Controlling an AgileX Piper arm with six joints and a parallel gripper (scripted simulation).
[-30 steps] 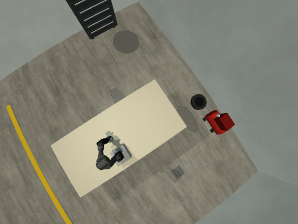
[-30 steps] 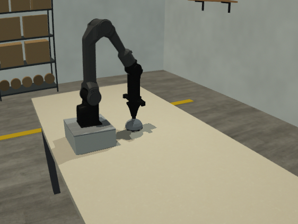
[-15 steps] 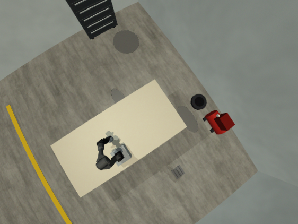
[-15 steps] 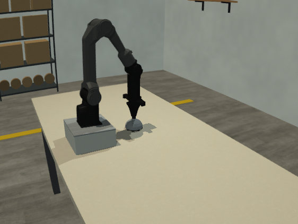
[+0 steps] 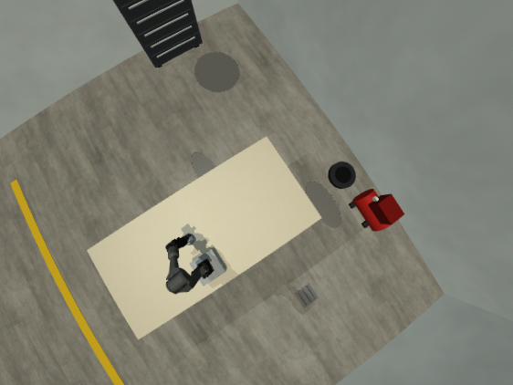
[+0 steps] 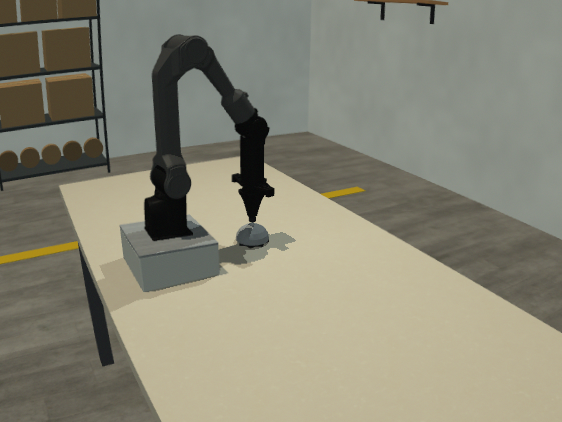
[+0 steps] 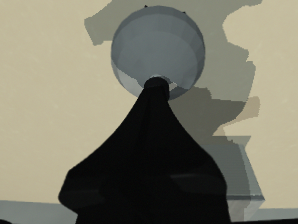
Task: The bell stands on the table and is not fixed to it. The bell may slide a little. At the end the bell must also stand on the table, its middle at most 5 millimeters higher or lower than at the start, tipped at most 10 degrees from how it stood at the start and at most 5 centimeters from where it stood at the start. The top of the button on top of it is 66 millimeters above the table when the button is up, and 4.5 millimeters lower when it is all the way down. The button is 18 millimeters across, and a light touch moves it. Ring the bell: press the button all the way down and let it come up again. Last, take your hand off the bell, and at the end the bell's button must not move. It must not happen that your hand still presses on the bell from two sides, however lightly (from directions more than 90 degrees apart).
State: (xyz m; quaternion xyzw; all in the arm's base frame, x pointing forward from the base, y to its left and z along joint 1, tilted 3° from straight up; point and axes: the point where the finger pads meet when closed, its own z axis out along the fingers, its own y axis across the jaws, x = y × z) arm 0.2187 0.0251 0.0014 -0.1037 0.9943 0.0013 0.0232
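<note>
The bell button is 20 mm below my hand. Also, from my hand: bell: 30 mm below.
</note>
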